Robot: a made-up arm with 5 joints.
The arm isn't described. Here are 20 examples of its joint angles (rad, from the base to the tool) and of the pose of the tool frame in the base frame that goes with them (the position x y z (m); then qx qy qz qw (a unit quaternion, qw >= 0)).
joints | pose
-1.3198 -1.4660 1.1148 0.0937 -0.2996 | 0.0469 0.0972 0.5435 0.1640 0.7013 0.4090 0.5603
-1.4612 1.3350 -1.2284 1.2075 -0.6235 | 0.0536 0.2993 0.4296 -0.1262 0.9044 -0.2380 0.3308
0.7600 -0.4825 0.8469 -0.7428 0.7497 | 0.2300 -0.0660 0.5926 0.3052 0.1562 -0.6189 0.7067
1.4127 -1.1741 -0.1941 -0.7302 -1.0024 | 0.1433 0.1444 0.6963 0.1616 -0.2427 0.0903 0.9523
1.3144 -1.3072 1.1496 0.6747 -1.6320 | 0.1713 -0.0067 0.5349 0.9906 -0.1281 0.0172 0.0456
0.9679 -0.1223 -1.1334 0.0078 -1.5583 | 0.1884 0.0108 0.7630 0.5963 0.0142 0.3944 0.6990
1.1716 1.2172 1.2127 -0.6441 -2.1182 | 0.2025 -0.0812 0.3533 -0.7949 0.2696 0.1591 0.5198
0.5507 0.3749 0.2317 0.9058 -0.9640 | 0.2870 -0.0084 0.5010 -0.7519 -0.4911 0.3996 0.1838
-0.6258 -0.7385 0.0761 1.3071 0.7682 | 0.1135 0.0795 0.5870 -0.1685 0.6352 -0.1661 0.7353
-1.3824 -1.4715 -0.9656 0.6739 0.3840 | 0.0264 -0.1007 0.6094 0.5001 0.0278 0.6030 0.6209
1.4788 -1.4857 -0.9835 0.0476 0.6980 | 0.1003 0.2275 0.6040 -0.1314 -0.7104 -0.4255 0.5450
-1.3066 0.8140 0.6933 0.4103 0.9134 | 0.1057 0.1735 0.4201 -0.7556 0.5616 -0.1400 0.3068
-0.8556 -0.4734 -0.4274 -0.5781 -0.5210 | 0.0862 0.1226 0.7519 0.4259 0.2191 0.6833 0.5510
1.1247 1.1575 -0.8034 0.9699 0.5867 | 0.2263 -0.1814 0.4305 0.4416 0.7240 -0.5209 0.0977
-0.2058 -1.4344 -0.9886 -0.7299 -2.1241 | -0.1531 0.0408 0.5239 -0.3776 0.0106 0.8707 0.3150
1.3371 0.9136 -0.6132 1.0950 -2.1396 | 0.2142 -0.2333 0.4783 -0.8571 0.3343 0.0102 0.3919
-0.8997 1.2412 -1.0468 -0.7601 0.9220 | 0.2913 0.3192 0.5174 0.1144 0.2116 0.0853 0.9669
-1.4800 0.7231 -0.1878 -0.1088 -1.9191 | 0.0535 0.3441 0.5265 -0.3613 -0.9196 -0.0650 0.1397
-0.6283 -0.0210 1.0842 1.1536 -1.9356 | 0.1314 0.1398 0.4931 -0.5686 -0.4147 0.6890 0.1732
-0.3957 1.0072 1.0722 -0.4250 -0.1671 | 0.1820 0.1279 0.3768 0.0792 0.8818 -0.4407 0.1482
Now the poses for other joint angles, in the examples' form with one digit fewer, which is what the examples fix.
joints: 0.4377 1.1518 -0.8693 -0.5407 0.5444
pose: 0.420 -0.088 0.494 0.352 0.277 -0.449 0.773
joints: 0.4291 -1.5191 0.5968 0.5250 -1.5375
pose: 0.120 0.094 0.605 0.830 0.274 0.324 0.363
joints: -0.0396 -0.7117 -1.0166 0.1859 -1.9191
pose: 0.011 0.092 0.734 0.366 0.298 0.824 0.314
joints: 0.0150 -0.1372 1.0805 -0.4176 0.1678
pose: 0.252 0.072 0.493 0.327 0.675 -0.313 0.582
